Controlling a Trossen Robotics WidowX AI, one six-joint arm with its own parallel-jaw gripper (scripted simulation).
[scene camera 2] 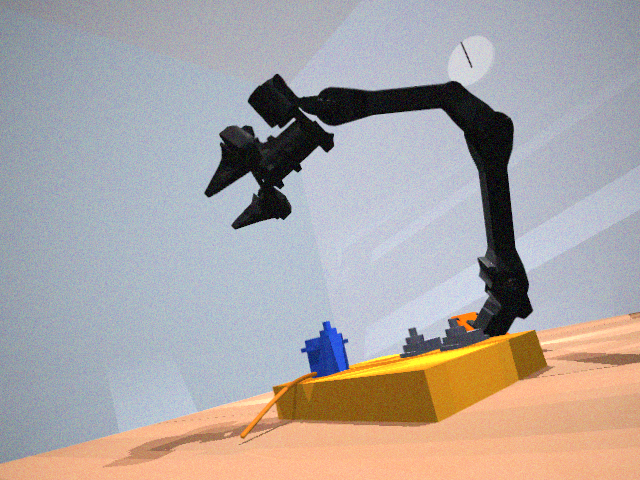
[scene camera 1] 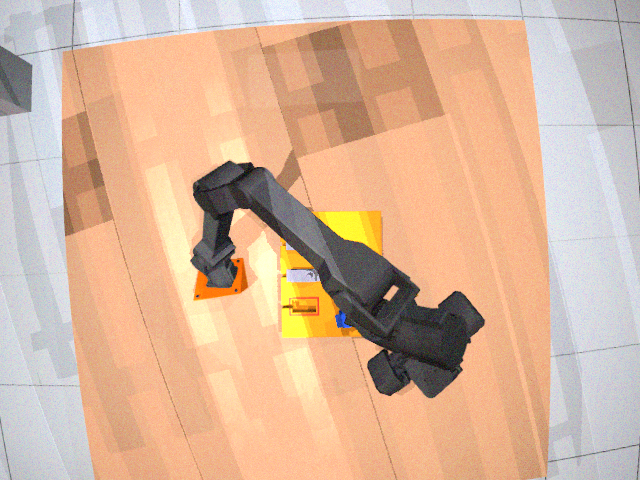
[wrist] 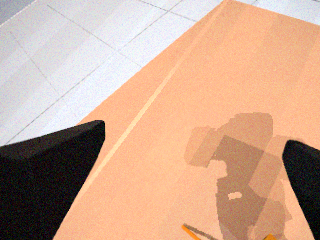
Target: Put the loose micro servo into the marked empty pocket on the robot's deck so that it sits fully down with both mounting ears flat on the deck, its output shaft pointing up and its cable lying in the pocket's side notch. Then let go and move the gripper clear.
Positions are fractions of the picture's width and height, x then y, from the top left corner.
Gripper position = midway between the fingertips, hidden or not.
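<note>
The gripper (scene camera 2: 0.34,0.44) is open and holds nothing, and the same view has a blue micro servo (scene camera 2: 0.51,0.74) and a yellow deck (scene camera 2: 0.67,0.81). Scene camera 1 shows the gripper (scene camera 1: 0.70,0.74) together with the yellow deck (scene camera 1: 0.56,0.47). The wrist view, too, shows the gripper (wrist: 0.60,0.58).
</note>
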